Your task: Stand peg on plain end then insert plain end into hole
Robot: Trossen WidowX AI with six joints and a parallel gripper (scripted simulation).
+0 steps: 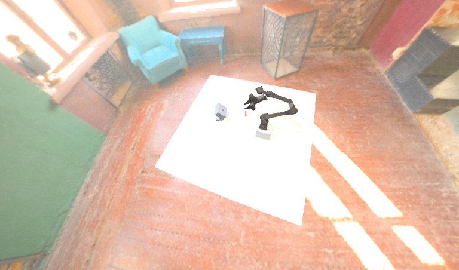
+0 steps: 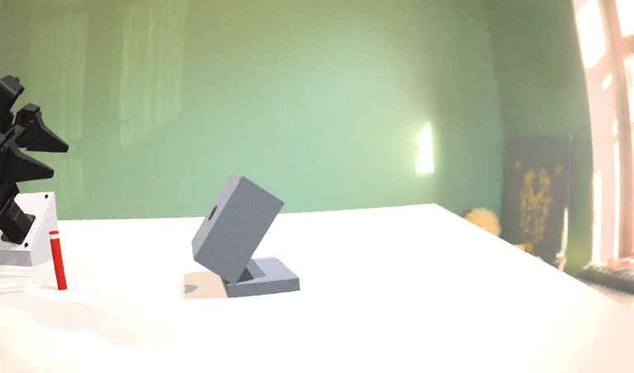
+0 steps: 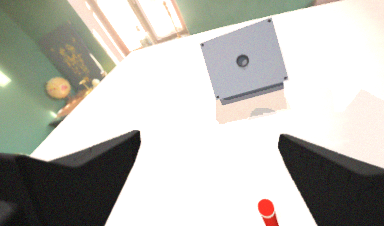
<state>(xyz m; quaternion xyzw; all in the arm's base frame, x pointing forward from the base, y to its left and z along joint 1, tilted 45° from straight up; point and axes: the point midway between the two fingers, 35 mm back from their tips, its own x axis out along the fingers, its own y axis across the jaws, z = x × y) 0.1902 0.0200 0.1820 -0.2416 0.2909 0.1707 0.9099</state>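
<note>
Right now my gripper tip is 12 cm above the red peg and 3 cm to the left of it. Also, from my gripper tip: grey base plate (25 cm ahead, 17 cm below, 8 cm to the left); grey sloped panel (23 cm ahead, 10 cm below, 7 cm to the left).
</note>
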